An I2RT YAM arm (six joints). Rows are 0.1 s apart.
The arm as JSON. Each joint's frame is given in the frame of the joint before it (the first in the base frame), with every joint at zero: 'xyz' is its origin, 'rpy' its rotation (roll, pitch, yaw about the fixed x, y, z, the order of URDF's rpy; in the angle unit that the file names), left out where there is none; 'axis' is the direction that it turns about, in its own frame. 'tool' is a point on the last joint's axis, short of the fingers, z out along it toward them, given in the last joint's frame.
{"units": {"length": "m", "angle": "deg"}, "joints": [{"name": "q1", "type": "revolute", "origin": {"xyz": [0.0, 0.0, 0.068]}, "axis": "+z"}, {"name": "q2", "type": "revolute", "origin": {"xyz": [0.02, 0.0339, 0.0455], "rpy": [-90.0, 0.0, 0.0]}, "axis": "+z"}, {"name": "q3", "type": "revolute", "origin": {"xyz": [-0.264, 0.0, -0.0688], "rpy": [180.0, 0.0, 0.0]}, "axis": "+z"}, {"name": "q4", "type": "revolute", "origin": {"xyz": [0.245, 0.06, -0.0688]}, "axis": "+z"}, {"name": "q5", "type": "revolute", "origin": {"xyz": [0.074, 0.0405, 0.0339], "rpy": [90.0, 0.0, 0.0]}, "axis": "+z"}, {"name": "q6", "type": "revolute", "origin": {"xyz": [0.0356, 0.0, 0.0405], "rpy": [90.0, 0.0, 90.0]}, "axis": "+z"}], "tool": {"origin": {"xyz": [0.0, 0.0, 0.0], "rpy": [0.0, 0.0, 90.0]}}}
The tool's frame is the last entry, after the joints.
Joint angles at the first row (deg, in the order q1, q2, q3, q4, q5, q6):
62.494, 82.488, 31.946, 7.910, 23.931, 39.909
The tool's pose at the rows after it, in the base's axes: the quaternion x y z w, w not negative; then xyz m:
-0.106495 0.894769 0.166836 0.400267 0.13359 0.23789 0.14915
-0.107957 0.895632 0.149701 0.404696 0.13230 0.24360 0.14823
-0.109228 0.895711 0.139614 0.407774 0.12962 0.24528 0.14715
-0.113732 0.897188 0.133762 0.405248 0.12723 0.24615 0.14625
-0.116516 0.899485 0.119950 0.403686 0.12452 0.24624 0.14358
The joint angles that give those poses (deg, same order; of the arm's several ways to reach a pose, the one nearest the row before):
64.002, 84.834, 33.574, 7.140, 26.336, 39.117
65.010, 86.278, 35.030, 5.659, 28.526, 39.415
65.822, 86.703, 35.357, 4.834, 29.978, 39.726
66.389, 86.895, 35.590, 3.848, 30.355, 39.883
67.037, 87.355, 35.771, 2.420, 31.470, 40.301

